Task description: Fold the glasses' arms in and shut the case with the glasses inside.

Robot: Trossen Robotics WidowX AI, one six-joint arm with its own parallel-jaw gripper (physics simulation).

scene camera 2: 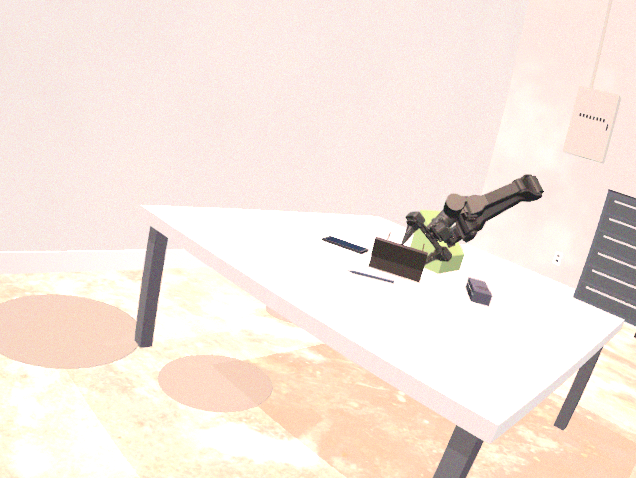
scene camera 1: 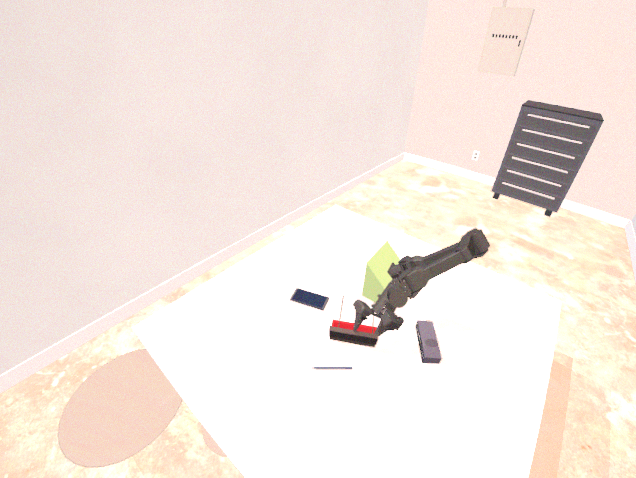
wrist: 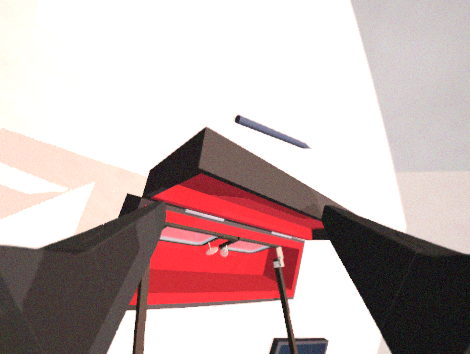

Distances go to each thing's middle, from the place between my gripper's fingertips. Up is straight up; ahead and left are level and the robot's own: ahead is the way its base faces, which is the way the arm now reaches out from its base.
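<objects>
Glasses case [scene camera 2: 391, 257], from my hand: 4 cm to the right, 2 cm below, 1 cm behind. Glasses [wrist: 175, 233], from my hand: 6 cm to the right, 6 cm behind, 2 cm below. Grey box [scene camera 1: 429, 348], from my hand: 20 cm to the left, 13 cm behind, 6 cm below. Going by middles, farthest from my hand of the things named here: grey box.
</objects>
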